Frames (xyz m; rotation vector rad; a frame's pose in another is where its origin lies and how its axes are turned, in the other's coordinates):
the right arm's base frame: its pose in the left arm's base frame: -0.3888 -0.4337 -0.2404 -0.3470 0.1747 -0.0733
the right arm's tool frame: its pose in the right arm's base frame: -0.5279 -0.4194 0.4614 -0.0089 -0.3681 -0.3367
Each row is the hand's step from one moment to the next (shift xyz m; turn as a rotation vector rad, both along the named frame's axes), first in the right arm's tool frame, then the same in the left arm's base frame.
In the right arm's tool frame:
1: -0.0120 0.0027 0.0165 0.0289 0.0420 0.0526
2: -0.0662 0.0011 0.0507 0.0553 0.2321 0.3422
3: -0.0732 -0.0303 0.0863 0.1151 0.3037 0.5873
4: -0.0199 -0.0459 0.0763 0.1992 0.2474 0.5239
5: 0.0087 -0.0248 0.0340 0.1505 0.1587 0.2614
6: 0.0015 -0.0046 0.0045 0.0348 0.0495 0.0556
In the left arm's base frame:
1: -0.0128 0.0124 0.0103 0.0328 0.0502 0.0420
2: -0.0688 0.0398 0.0252 0.0770 0.3273 0.2469
3: -0.0929 0.0290 0.0653 0.1159 0.4738 0.4609
4: -0.0482 -0.0032 0.0774 0.1830 0.3759 0.4479
5: -0.0070 -0.0100 0.0412 0.1510 0.2043 0.2272
6: -0.0011 -0.0026 0.0060 0.0404 0.0564 0.0440

